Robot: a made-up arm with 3 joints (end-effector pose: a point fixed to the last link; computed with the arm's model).
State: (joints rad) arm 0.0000 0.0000 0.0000
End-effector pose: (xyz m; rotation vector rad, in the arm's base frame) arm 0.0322 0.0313 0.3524 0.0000 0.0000 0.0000
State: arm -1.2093 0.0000 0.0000
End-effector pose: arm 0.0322 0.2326 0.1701 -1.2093 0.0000 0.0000
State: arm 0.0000 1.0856 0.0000
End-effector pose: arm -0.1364 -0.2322 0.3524 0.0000 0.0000 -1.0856
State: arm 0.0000 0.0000 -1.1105
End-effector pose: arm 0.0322 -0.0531 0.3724 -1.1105 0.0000 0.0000
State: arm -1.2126 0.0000 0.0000
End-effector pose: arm 0.0322 0.2327 0.1693 -1.2126 0.0000 0.0000
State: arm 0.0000 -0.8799 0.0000
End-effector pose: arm -0.0714 0.2675 0.3524 0.0000 0.0000 0.8799
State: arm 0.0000 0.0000 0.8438
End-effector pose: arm 0.0322 0.0808 0.3981 0.8438 0.0000 0.0000
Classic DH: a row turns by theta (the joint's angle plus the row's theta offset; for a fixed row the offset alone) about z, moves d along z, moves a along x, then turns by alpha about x. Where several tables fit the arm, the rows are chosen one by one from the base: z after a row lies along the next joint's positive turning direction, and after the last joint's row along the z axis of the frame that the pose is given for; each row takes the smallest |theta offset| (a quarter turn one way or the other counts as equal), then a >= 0, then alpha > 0; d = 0 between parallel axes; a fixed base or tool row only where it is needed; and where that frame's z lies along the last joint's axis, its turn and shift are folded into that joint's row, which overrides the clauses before.
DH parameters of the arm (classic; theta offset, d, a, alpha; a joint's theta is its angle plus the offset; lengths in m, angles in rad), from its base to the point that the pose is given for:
base (fixed): 1.5708 0.1156 0 1.5708
joint 1: 0 -0.2705 0.0393 1.5708
joint 2: 0 -0.3148 -0.0341 -1.5708
joint 3: 0 0.3027 0.0261 -1.5708
tool (fixed): -1.5708 -0.078 0 0

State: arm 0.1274 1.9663 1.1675
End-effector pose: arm -0.3429 -0.2955 0.3885 0.8297 -1.0262 -1.7920
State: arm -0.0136 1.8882 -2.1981
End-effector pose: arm -0.4719 -0.2085 0.4579 -1.4178 1.9446 -1.0088
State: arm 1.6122 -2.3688 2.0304
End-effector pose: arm -0.5041 -0.3821 0.3333 -1.0834 -0.5706 -2.6888
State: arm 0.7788 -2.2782 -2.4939
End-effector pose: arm -0.3897 -0.0149 0.6085 -0.8511 -2.4377 -0.1600
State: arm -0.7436 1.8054 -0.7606
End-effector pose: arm -0.4079 -0.0133 0.4543 -1.0453 0.0165 -1.9388
